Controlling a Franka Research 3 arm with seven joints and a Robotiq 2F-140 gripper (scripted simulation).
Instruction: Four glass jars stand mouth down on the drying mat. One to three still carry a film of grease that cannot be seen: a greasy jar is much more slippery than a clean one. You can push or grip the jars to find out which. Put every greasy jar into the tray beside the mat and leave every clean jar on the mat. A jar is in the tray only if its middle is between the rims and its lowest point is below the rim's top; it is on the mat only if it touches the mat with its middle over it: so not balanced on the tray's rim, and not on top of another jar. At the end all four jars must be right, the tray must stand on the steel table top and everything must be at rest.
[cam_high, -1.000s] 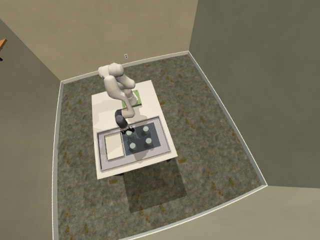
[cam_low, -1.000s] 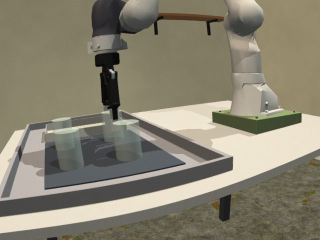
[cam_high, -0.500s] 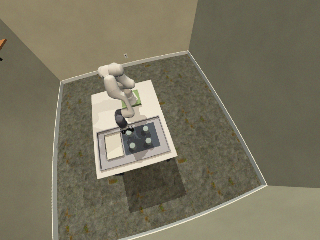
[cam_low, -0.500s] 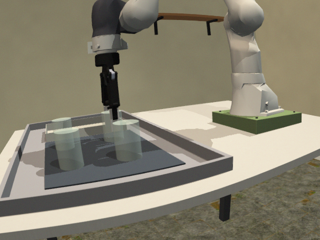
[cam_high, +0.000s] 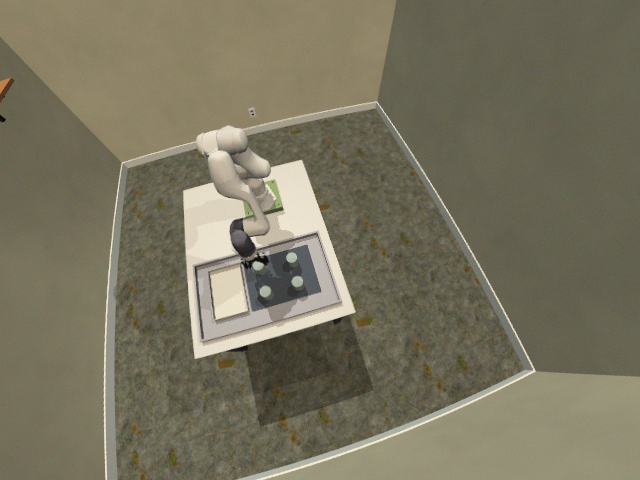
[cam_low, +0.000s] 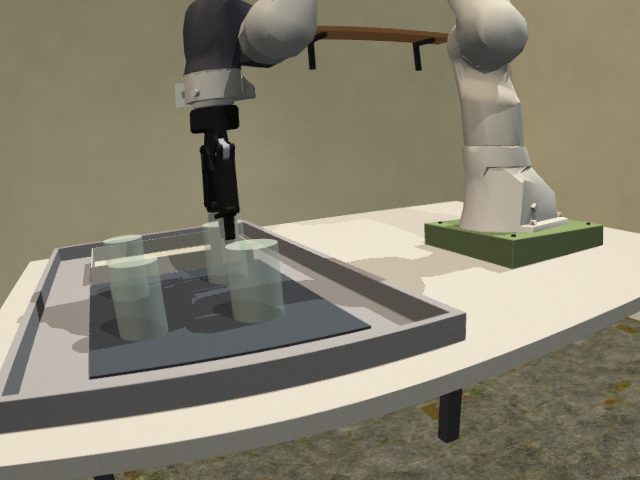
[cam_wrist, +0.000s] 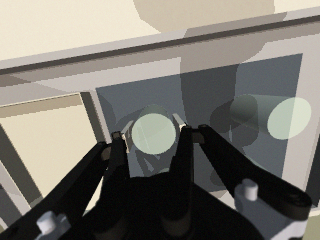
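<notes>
My hand is 6 cm short of the cream tray, 22 cm to the left of it and 6 cm above it. Also, from my hand: dark mat: 8 cm ahead, 10 cm to the left, 6 cm below.
</notes>
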